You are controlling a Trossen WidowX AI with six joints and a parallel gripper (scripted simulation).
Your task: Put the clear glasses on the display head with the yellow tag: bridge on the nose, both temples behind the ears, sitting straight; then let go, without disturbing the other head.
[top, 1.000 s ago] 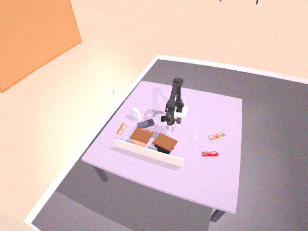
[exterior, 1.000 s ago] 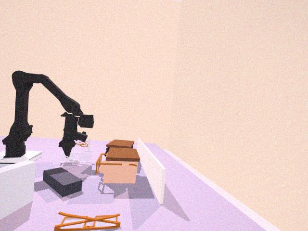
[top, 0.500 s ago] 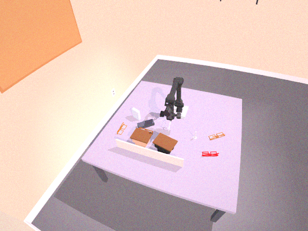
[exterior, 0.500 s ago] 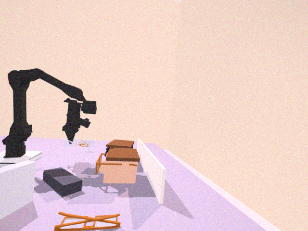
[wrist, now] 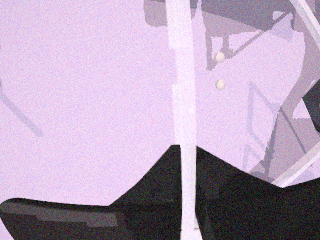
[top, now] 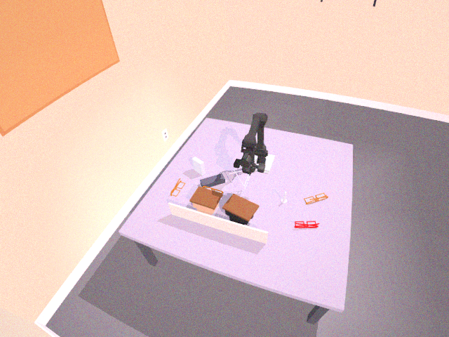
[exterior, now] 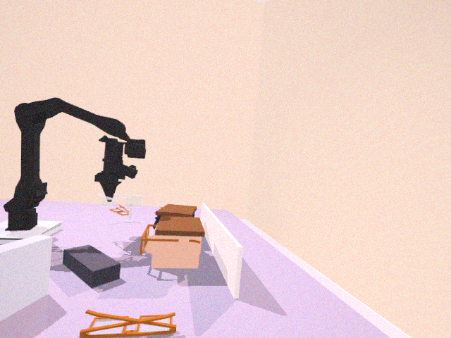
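My gripper tip is now 7 cm short of the white stand, 23 cm to the right of it and 10 cm above it. Also, from my gripper tip: dark head 21 cm ahead, 7 cm below; then tan head 18 cm ahead, 22 cm to the right, 7 cm below; then white panel 33 cm ahead, 14 cm to the right, 7 cm below.
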